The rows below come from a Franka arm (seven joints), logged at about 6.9 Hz.
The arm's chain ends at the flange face. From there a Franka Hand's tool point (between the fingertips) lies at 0.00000 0.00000 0.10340 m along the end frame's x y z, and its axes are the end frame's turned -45 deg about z.
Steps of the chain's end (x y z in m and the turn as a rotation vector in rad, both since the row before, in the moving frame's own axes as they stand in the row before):
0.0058 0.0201 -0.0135 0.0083 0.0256 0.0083
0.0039 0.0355 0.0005 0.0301 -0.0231 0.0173
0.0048 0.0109 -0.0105 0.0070 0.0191 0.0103
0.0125 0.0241 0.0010 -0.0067 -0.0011 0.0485
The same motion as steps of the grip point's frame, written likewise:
-0.0076 0.0196 -0.0135 -0.0122 0.0240 0.0083
-0.0218 0.0240 0.0004 0.0376 0.0049 0.0173
-0.0024 0.0120 -0.0105 -0.0086 0.0185 0.0103
-0.0088 0.0263 0.0010 -0.0040 -0.0055 0.0485

